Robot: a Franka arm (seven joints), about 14 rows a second.
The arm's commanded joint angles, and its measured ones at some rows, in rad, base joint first. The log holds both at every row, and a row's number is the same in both.
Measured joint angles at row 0:
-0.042 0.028 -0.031 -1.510 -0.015 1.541 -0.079
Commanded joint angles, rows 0 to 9:
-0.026 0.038 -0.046 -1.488 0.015 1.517 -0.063
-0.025 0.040 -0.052 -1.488 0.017 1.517 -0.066
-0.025 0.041 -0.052 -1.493 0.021 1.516 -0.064
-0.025 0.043 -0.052 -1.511 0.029 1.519 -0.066
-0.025 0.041 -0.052 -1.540 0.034 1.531 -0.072
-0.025 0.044 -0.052 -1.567 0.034 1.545 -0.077
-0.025 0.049 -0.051 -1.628 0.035 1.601 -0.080
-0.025 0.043 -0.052 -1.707 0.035 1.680 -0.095
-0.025 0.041 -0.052 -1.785 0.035 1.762 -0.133
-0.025 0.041 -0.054 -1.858 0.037 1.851 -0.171
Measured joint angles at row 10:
-0.040 0.060 -0.035 -1.717 0.021 1.721 -0.111
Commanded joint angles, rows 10 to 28:
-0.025 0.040 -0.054 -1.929 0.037 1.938 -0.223
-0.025 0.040 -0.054 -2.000 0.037 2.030 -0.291
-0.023 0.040 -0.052 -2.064 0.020 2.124 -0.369
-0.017 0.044 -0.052 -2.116 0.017 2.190 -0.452
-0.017 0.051 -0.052 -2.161 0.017 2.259 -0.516
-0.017 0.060 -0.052 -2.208 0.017 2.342 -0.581
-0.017 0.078 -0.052 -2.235 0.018 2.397 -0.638
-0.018 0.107 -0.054 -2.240 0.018 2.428 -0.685
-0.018 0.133 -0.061 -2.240 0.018 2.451 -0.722
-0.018 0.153 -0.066 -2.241 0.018 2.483 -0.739
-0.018 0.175 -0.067 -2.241 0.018 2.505 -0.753
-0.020 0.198 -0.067 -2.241 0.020 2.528 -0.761
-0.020 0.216 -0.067 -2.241 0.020 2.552 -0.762
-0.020 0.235 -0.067 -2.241 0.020 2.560 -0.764
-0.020 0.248 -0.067 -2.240 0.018 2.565 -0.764
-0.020 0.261 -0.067 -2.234 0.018 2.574 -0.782
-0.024 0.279 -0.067 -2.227 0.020 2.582 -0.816
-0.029 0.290 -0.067 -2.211 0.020 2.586 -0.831
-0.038 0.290 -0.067 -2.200 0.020 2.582 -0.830
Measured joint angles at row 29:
-0.035 0.272 -0.057 -2.237 0.018 2.577 -0.794
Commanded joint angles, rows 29 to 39:
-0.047 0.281 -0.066 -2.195 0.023 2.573 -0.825
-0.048 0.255 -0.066 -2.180 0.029 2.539 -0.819
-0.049 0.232 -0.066 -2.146 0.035 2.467 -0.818
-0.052 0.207 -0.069 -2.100 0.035 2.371 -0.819
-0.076 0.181 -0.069 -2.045 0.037 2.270 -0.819
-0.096 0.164 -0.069 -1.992 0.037 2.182 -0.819
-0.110 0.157 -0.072 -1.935 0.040 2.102 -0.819
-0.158 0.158 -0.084 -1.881 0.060 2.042 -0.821
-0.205 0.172 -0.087 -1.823 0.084 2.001 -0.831
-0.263 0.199 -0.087 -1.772 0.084 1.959 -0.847
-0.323 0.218 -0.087 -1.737 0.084 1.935 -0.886
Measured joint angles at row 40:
-0.222 0.151 -0.090 -1.833 0.058 1.992 -0.821
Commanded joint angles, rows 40 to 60:
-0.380 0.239 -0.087 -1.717 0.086 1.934 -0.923
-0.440 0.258 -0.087 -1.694 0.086 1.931 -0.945
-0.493 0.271 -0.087 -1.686 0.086 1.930 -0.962
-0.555 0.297 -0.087 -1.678 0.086 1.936 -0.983
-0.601 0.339 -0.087 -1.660 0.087 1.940 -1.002
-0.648 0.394 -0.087 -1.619 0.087 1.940 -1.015
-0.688 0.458 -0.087 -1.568 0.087 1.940 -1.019
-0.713 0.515 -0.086 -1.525 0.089 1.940 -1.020
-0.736 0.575 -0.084 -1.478 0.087 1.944 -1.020
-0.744 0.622 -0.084 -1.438 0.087 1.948 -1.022
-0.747 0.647 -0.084 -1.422 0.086 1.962 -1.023
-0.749 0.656 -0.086 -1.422 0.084 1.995 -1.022
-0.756 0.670 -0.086 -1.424 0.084 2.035 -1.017
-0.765 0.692 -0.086 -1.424 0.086 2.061 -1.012
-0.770 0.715 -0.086 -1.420 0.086 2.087 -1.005
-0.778 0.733 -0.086 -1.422 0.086 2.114 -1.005
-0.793 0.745 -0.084 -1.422 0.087 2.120 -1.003
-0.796 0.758 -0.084 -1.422 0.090 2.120 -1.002
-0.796 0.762 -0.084 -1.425 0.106 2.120 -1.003
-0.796 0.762 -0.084 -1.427 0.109 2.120 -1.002
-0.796 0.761 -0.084 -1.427 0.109 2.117 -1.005
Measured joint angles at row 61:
-0.785 0.752 -0.099 -1.455 0.094 2.126 -1.008
